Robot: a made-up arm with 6 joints.
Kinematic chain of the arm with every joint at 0, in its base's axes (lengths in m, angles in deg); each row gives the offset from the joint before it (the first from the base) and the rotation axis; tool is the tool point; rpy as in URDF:
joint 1: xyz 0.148 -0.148 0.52 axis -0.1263 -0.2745 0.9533
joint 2: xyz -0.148 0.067 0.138 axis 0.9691 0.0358 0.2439
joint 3: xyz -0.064 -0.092 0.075 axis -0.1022 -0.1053 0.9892
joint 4: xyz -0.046 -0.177 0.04 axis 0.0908 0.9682 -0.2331
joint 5: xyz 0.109 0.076 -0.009 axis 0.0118 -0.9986 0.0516
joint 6: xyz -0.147 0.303 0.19 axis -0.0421 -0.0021 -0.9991
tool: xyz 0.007 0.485 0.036 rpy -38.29 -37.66 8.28
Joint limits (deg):
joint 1: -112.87..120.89
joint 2: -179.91..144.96
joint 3: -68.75..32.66
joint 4: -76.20..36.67
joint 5: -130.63..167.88
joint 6: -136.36..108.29
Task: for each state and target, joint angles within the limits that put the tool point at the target. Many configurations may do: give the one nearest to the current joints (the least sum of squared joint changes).
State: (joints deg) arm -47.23 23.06 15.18 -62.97 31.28 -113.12
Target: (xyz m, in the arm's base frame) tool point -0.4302 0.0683 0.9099
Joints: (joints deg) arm -60.56 -7.09 22.79 -38.80 4.42 -136.36
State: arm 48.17 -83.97 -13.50 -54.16 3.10 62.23
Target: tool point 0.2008 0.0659 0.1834
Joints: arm 51.78 -122.50 8.89 -39.30 -21.44 65.11
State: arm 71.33 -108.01 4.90 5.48 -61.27 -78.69
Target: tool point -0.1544 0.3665 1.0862
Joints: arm 55.90 -85.58 -34.27 28.31 -84.64 -89.54
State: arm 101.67 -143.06 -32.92 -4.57 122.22 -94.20
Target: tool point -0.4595 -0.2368 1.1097
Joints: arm 87.84 -151.05 -62.92 -17.63 155.21 -91.02
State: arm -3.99 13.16 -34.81 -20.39 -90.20 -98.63
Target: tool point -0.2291 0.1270 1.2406
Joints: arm -12.20 6.91 -68.03 -36.85 -42.49 -130.50
